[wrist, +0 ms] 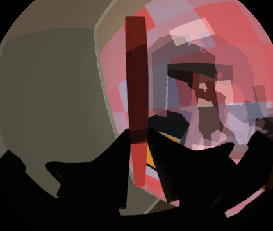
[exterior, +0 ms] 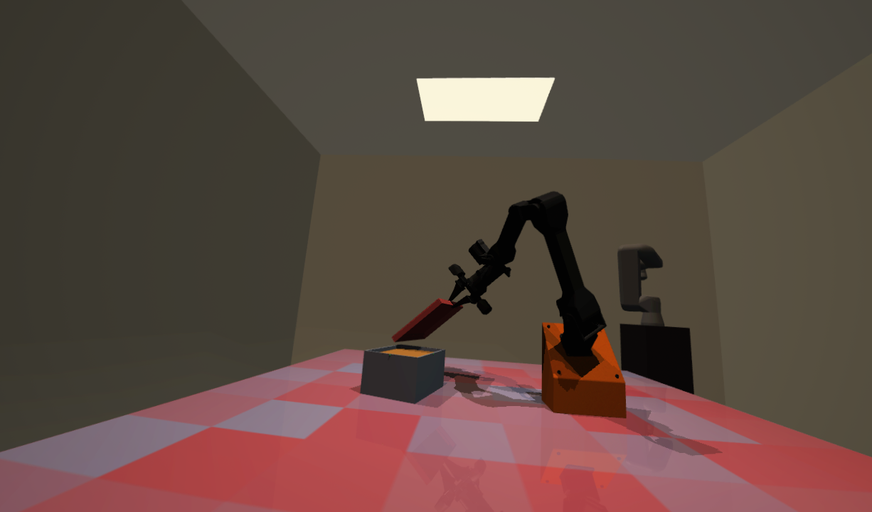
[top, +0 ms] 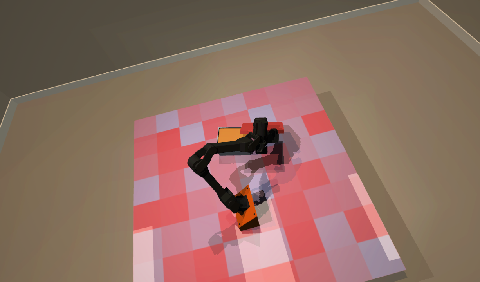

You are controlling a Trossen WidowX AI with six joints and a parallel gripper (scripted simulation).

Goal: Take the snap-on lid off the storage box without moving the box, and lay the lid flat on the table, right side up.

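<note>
My gripper tip is now 60 mm short of the lid, 20 mm to the left of it and 50 mm above it. Also, from my gripper tip: storage box: 110 mm ahead, 150 mm to the left, 180 mm below.
</note>
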